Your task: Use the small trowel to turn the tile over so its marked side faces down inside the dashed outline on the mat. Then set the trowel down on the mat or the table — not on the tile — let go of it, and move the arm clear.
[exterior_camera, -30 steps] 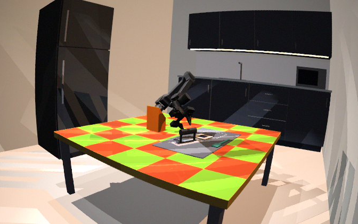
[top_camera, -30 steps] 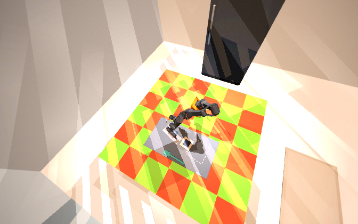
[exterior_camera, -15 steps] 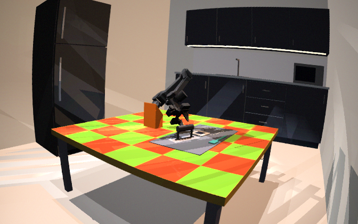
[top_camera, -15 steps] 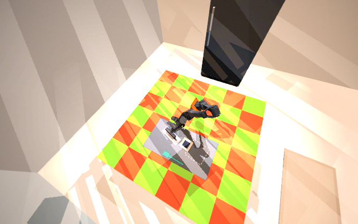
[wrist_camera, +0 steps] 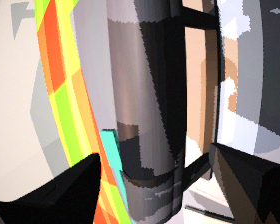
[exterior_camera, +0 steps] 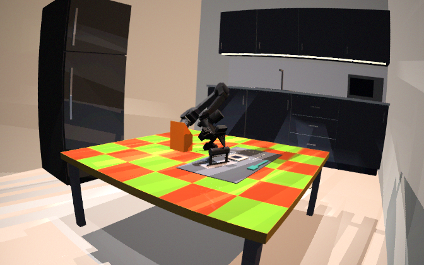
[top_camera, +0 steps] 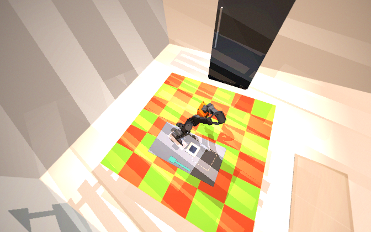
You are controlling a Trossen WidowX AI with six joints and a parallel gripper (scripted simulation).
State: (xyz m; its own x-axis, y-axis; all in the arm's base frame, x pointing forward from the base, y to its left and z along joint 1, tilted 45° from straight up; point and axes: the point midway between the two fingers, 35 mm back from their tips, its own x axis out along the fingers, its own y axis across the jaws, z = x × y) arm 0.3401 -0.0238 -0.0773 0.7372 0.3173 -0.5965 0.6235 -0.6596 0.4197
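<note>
The grey mat is 10 cm to the left of my gripper tip, 9 cm below it and 3 cm ahead of it. Also, from my gripper tip: white tile (15 cm to the left, 7 cm below); then teal trowel (17 cm ahead, 9 cm to the left, 7 cm below).
</note>
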